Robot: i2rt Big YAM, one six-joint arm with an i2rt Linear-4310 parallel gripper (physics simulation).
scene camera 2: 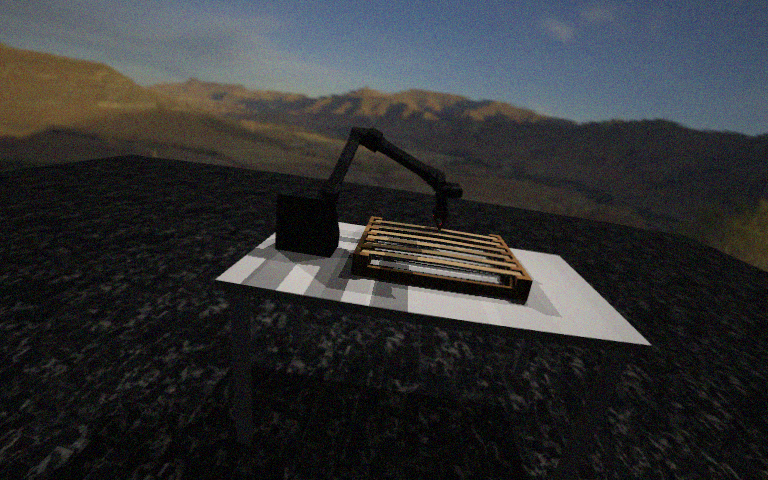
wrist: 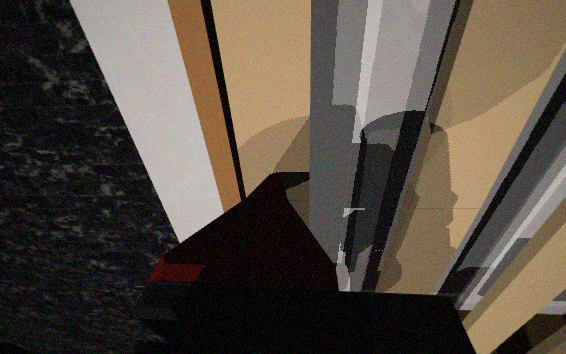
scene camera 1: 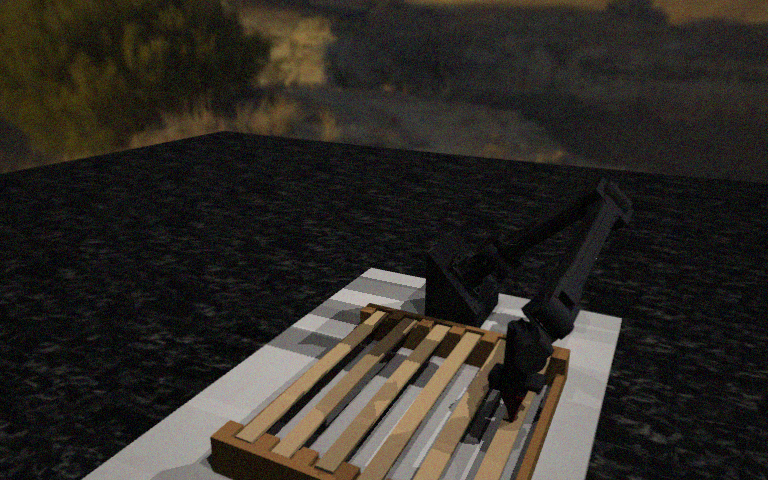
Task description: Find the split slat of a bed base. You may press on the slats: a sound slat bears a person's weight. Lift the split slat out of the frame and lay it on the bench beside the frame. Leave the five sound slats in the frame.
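Observation:
The wooden bed frame [scene camera 1: 249, 459] [scene camera 2: 441, 284] [wrist: 192, 75] lies on the white bench [scene camera 1: 186, 418] [scene camera 2: 589, 316] [wrist: 125, 75] with its slats across it. My gripper [scene camera 1: 512, 417] [scene camera 2: 439, 227] [wrist: 276, 182] is shut and empty, pointing down at the outermost slat [scene camera 1: 498, 447] [wrist: 262, 60] on the right in scene camera 1. Its tips are on or very close above that slat; contact is hard to tell. The neighbouring slat [scene camera 1: 447, 447] [wrist: 475, 170] has a faint thin line across it in the wrist view. The slats look seated, and no open split shows clearly.
The arm's dark base [scene camera 1: 455, 288] [scene camera 2: 305, 223] stands on the bench at one end of the frame. The frame's raised side rail [scene camera 1: 544, 427] runs beside the outermost slat. White bench surface extends along both long sides of the frame. Shadows of the arm fall across the slats.

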